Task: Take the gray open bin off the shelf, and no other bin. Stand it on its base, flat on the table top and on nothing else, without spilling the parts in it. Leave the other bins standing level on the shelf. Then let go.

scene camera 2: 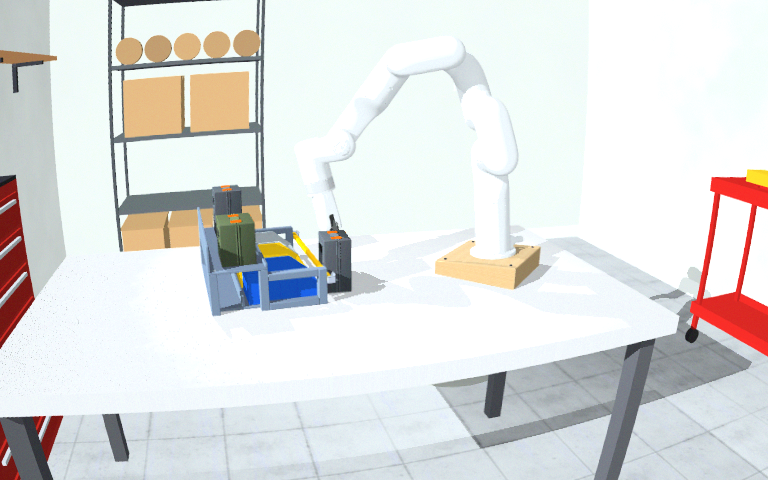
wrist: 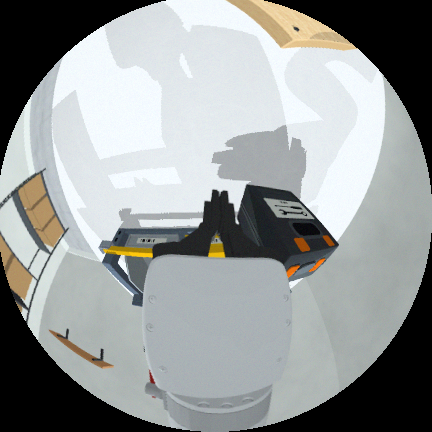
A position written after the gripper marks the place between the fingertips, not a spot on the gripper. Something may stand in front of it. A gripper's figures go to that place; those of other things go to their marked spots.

The gripper [wrist: 217, 198] is 15 cm from the lens. A gray open bin [wrist: 136, 266] is 30 cm from the lens.
